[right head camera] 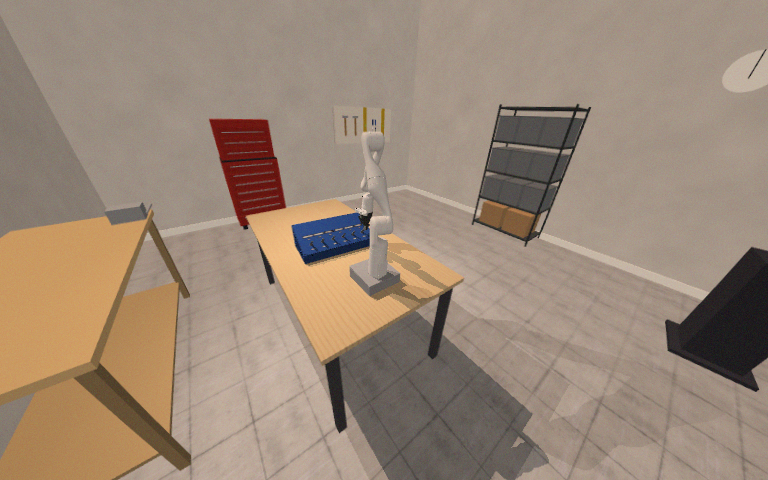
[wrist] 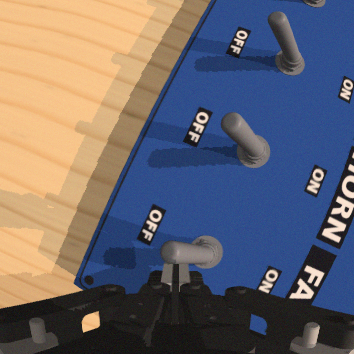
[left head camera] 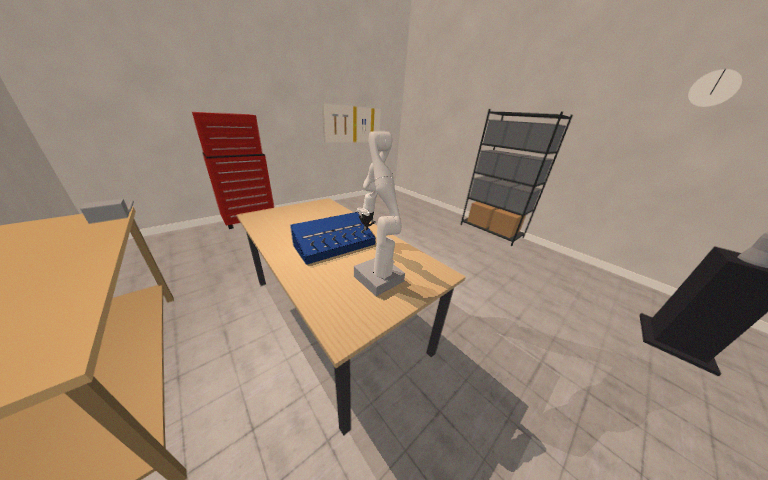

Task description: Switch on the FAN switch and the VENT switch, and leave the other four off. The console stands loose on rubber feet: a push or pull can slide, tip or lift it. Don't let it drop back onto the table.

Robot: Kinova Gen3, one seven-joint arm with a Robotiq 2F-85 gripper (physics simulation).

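Frame: origin at the arm's base, x right, y ahead, z up, level; metres.
Seen in the pictures: gripper, fingertip midpoint: [right head camera: 365, 229] [wrist: 175, 278] [left head camera: 365, 229]; arm's base at its link origin: [right head camera: 376, 272] [left head camera: 381, 272].
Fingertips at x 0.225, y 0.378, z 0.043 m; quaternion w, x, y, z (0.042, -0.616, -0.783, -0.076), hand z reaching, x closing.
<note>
Pixels of each thing's top centre, then the offset from my fingertips to it. Level surfaces: height alone.
- FAN switch at its top centre: [wrist: 197, 264] dx -0.017, dy +0.004, dz +0.020 m
- HORN switch at its top centre: [wrist: 258, 135] dx -0.087, dy +0.018, dz +0.020 m
- table at its surface level: dz -0.107 m
The blue console [left head camera: 317, 226] [right head camera: 317, 226] [wrist: 270, 215] stands on the wooden table with a row of grey toggle levers. In the wrist view, the FAN switch [wrist: 192, 253] leans to its OFF label. The HORN switch [wrist: 245, 140] and another switch [wrist: 286, 45] further up also lean to OFF. The VENT label cannot be made out in any view. My gripper [left head camera: 369, 226] [right head camera: 365, 226] [wrist: 175, 278] is shut and empty. Its fingertips are right beside the tip of the FAN lever, on the near side in the wrist view; whether they touch is unclear. The far switches are too small to read.
The table [left head camera: 339, 316] [right head camera: 334, 316] carries the arm's grey base [left head camera: 368, 277] [right head camera: 364, 277] in front of the console. A wooden workbench [left head camera: 50, 294] [right head camera: 62, 283] stands at the left. A red tool cabinet [left head camera: 237, 181] [right head camera: 252, 183] stands behind the table.
</note>
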